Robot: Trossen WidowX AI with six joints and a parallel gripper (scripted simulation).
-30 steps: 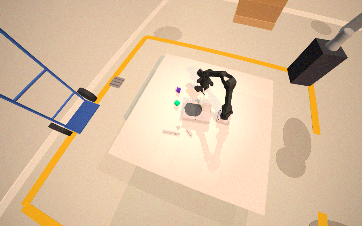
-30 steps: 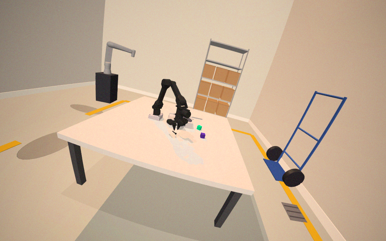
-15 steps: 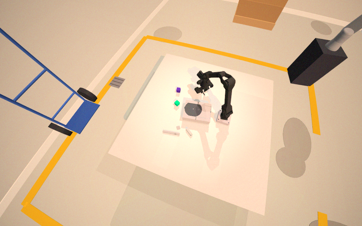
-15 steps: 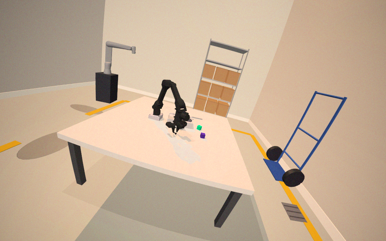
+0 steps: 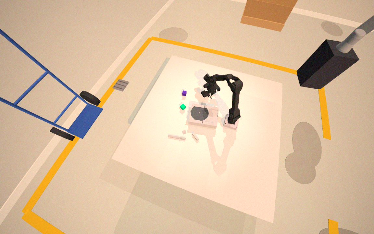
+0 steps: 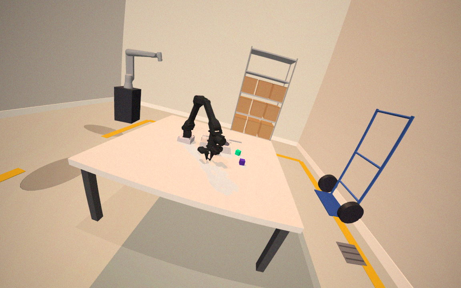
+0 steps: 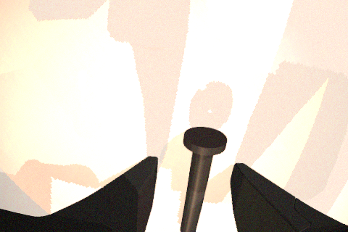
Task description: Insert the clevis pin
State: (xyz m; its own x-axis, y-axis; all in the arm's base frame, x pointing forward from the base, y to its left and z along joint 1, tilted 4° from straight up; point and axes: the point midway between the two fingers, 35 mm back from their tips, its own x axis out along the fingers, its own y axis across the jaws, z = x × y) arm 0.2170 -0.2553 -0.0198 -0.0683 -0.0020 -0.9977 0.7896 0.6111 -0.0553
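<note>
Right now my gripper tip is 7 cm short of the aluminium disc, 24 cm to the right of it and 6 cm below it. The rest, counted from my gripper tip: pale rimmed tray (3 cm ahead, 25 cm to the left, 4 cm above); purple cube (25 cm ahead, 2 cm to the left, 2 cm above); clevis pin (1 cm behind, 1 cm to the left, 1 cm above).
</note>
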